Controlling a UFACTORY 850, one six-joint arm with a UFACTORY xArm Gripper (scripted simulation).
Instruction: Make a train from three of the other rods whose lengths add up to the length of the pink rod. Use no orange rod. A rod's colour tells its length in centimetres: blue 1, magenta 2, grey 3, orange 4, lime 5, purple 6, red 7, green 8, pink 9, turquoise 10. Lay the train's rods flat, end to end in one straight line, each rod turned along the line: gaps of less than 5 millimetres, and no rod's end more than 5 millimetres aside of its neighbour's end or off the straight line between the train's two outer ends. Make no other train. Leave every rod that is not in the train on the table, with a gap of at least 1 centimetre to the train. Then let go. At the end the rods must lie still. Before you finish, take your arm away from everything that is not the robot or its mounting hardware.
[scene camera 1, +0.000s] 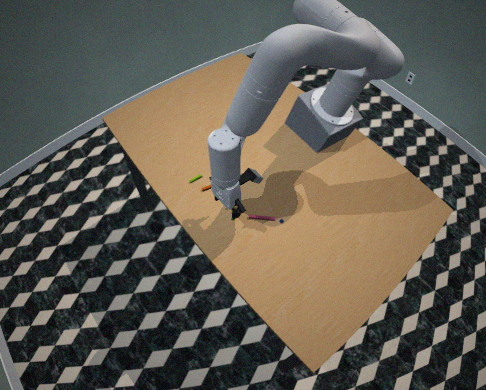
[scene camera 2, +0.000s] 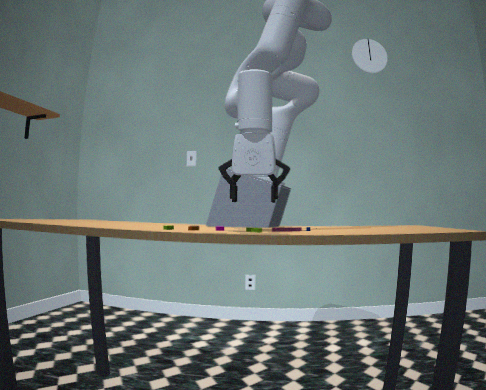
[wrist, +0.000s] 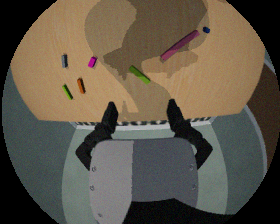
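Note:
Scene camera 1 shows me my gripper (scene camera 1: 227, 207). I can see my gripper in the wrist view too, where it appears at (wrist: 141, 106).

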